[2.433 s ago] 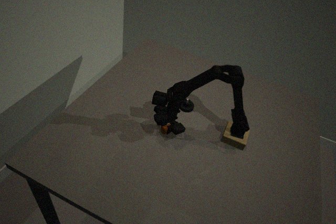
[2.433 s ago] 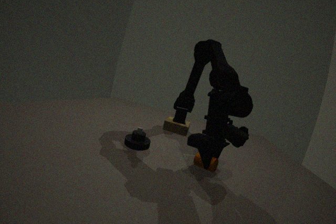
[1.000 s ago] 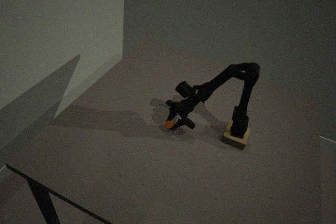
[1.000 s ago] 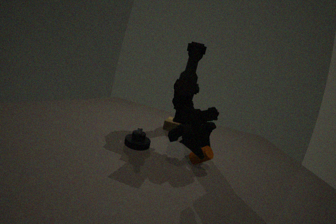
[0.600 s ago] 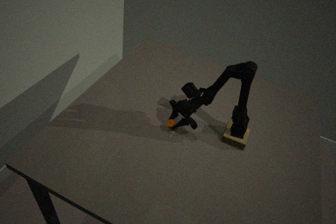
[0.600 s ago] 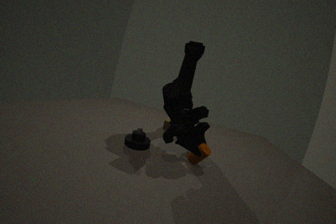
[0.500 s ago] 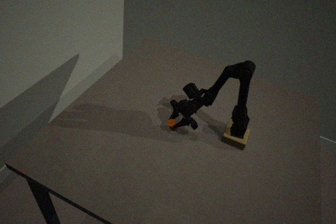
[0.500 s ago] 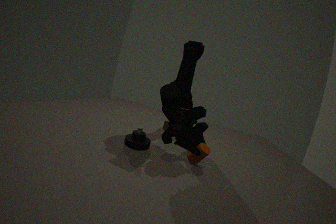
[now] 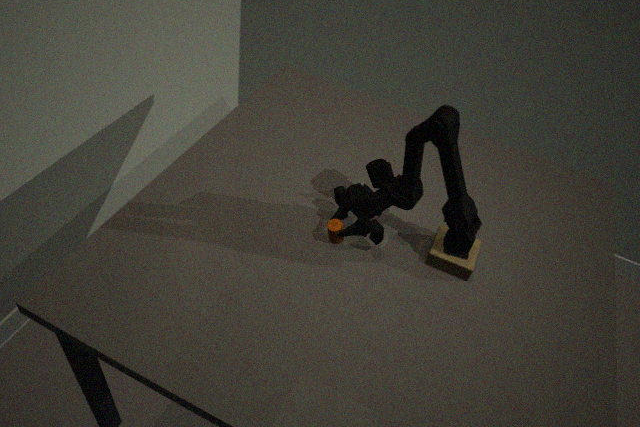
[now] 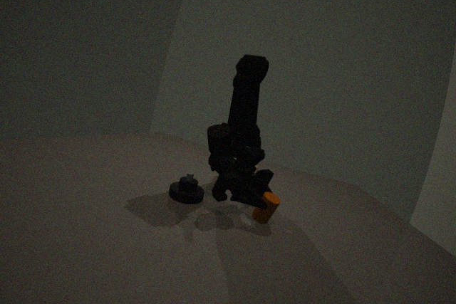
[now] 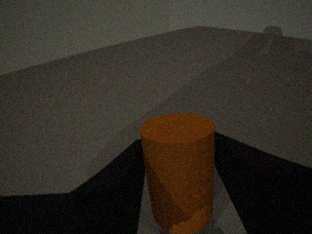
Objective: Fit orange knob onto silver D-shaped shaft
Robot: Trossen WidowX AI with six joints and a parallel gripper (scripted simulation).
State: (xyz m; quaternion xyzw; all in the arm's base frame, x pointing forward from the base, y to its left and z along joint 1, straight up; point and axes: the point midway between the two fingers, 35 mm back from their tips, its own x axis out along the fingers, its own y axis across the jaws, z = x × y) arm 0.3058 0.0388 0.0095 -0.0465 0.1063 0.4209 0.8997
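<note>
The orange knob lies 10 mm to the right of my gripper tip and 10 mm behind it. The rest, counted from my gripper tip: round black pedestal: 200 mm to the right, 40 mm behind, 20 mm below.
</note>
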